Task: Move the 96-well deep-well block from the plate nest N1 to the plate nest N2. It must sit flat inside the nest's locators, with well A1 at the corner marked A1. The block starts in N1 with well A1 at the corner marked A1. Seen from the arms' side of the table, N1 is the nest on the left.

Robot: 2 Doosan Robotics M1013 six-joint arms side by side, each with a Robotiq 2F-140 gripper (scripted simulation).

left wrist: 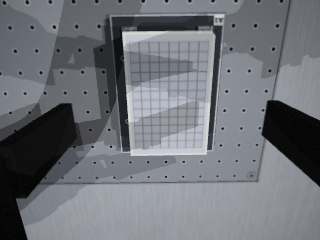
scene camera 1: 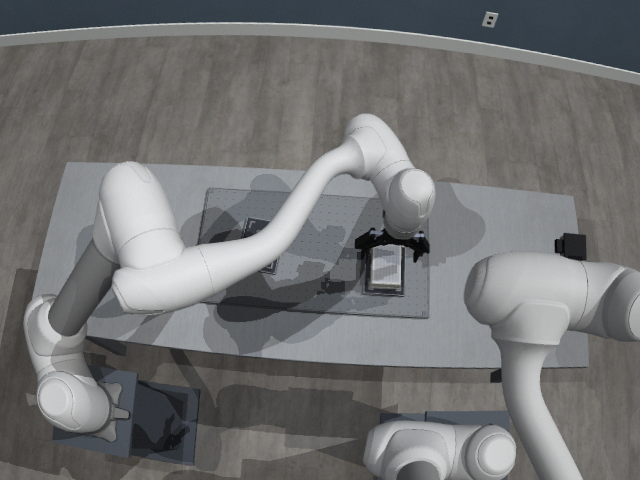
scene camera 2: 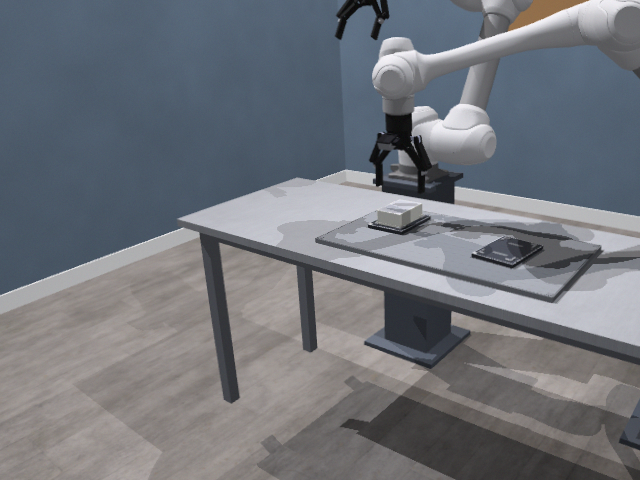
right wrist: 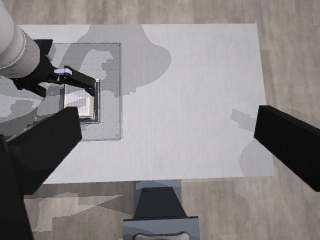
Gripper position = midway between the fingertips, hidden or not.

I see my left gripper [scene camera 2: 400, 188], my right gripper [right wrist: 168, 122], a white deep-well block [scene camera 1: 385, 273] and a nest N2 [left wrist: 143, 23].
The white deep-well block is seen too in the left wrist view [left wrist: 168, 74] and in scene camera 2 [scene camera 2: 399, 213]. My left gripper is seen too in the left wrist view [left wrist: 169, 119], in scene camera 1 [scene camera 1: 388, 256] and in the right wrist view [right wrist: 69, 92].
